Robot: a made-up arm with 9 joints. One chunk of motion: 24 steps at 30 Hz.
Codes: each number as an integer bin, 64 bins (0 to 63) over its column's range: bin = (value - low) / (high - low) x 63, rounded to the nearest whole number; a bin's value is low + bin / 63 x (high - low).
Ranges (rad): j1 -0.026..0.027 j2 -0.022..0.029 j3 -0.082..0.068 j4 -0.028..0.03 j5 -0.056..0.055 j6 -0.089..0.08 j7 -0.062..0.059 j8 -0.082..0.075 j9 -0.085..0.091
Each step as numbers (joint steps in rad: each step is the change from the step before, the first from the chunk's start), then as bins.
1 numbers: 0.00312 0.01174 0.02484 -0.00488 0.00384 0.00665 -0.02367 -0.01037 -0.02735
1 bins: 35 42 45 25 34 36 20 29 21
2 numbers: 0.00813 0.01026 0.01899 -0.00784 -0.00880 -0.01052 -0.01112 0.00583 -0.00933
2 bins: 41 40 42 22 27 29 26 35 27
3 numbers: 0.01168 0.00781 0.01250 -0.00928 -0.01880 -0.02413 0.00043 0.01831 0.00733
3 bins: 45 37 40 20 21 24 33 40 33
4 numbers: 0.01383 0.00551 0.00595 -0.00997 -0.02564 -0.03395 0.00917 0.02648 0.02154
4 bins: 47 34 37 20 17 21 37 44 38
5 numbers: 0.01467 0.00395 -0.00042 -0.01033 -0.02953 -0.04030 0.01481 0.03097 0.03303
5 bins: 48 32 34 19 15 18 40 45 42
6 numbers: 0.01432 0.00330 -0.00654 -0.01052 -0.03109 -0.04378 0.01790 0.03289 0.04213
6 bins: 48 31 32 19 14 17 42 46 46
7 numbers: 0.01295 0.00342 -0.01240 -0.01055 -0.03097 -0.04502 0.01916 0.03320 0.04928
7 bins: 46 31 29 19 14 16 42 46 48
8 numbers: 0.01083 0.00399 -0.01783 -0.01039 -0.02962 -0.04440 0.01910 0.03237 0.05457
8 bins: 44 32 27 19 15 17 42 46 50
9 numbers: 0.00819 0.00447 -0.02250 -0.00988 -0.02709 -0.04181 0.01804 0.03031 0.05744
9 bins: 41 33 25 20 16 18 42 45 51
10 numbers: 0.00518 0.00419 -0.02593 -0.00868 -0.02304 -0.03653 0.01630 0.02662 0.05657
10 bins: 37 32 24 21 19 20 41 44 51
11 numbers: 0.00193 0.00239 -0.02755 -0.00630 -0.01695 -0.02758 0.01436 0.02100 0.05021
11 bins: 33 30 23 24 22 23 40 41 48
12 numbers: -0.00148 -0.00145 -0.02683 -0.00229 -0.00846 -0.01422 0.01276 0.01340 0.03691
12 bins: 29 25 23 28 27 28 39 38 44
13 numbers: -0.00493 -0.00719 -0.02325 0.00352 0.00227 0.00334 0.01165 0.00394 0.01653
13 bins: 25 18 25 34 33 34 38 34 36
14 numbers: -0.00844 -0.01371 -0.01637 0.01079 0.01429 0.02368 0.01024 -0.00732 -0.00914
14 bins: 21 10 28 42 40 42 38 30 27
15 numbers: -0.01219 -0.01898 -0.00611 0.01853 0.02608 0.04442 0.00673 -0.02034 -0.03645
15 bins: 16 4 32 51 47 50 36 25 17
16 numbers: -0.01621 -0.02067 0.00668 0.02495 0.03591 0.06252 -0.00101 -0.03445 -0.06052
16 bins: 12 2 37 58 52 56 32 19 9
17 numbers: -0.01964 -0.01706 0.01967 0.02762 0.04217 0.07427 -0.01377 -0.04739 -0.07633
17 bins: 8 6 43 60 56 61 25 14 3
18 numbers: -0.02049 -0.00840 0.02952 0.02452 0.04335 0.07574 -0.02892 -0.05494 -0.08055
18 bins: 7 17 47 57 56 61 17 11 2
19 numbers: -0.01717 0.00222 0.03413 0.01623 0.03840 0.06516 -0.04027 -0.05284 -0.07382
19 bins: 10 30 49 48 54 57 11 12 4
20 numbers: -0.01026 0.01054 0.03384 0.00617 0.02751 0.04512 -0.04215 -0.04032 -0.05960
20 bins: 19 40 49 37 47 50 10 17 9
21 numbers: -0.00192 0.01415 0.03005 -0.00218 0.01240 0.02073 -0.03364 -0.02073 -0.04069
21 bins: 29 45 47 28 39 41 15 25 16
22 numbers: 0.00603 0.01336 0.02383 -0.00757 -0.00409 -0.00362 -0.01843 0.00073 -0.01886
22 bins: 38 44 44 22 29 32 23 33 24
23 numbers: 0.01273 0.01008 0.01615 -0.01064 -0.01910 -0.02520 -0.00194 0.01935 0.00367
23 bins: 46 40 41 19 21 24 31 41 32
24 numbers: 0.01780 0.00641 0.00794 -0.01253 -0.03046 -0.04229 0.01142 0.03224 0.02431
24 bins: 52 35 38 17 14 17 38 46 39
